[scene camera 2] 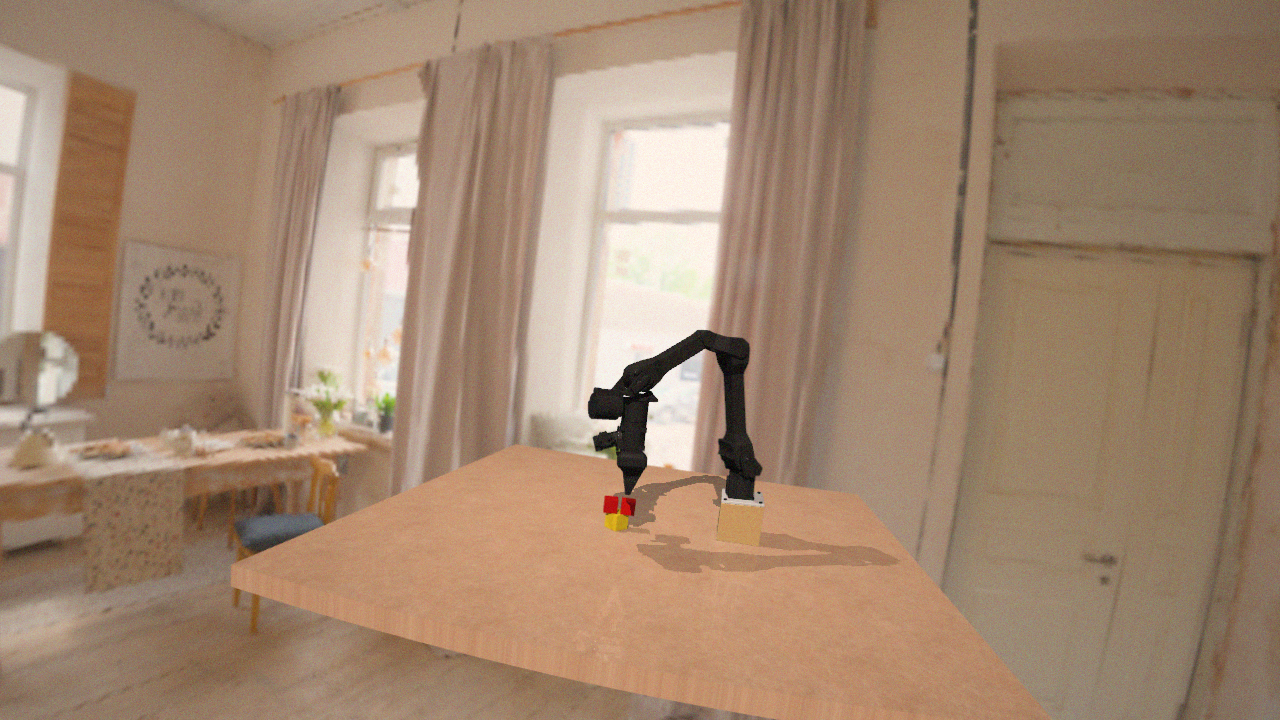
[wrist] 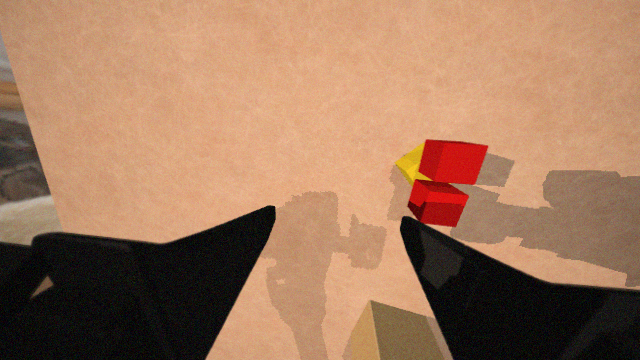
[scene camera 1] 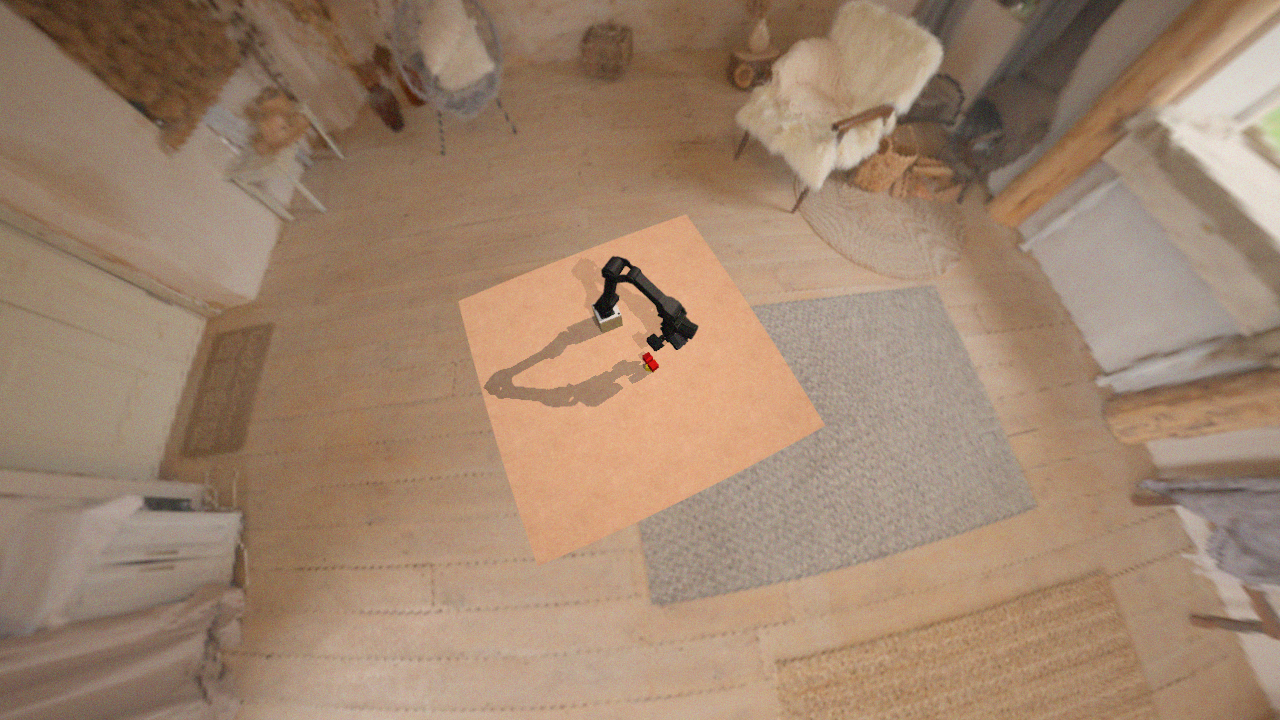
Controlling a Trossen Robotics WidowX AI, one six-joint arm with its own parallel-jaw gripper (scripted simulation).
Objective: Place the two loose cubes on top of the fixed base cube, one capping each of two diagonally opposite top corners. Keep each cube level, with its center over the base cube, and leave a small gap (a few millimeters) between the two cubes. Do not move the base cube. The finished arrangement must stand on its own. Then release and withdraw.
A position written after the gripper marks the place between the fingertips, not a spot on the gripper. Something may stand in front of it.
Observation:
The gripper (scene camera 2: pixel 626 489) is open and holds nothing. Further things: a red cube (wrist: pixel 436 203) and a red cube (wrist: pixel 445 161).
The gripper also shows in the wrist view (wrist: pixel 336 217).

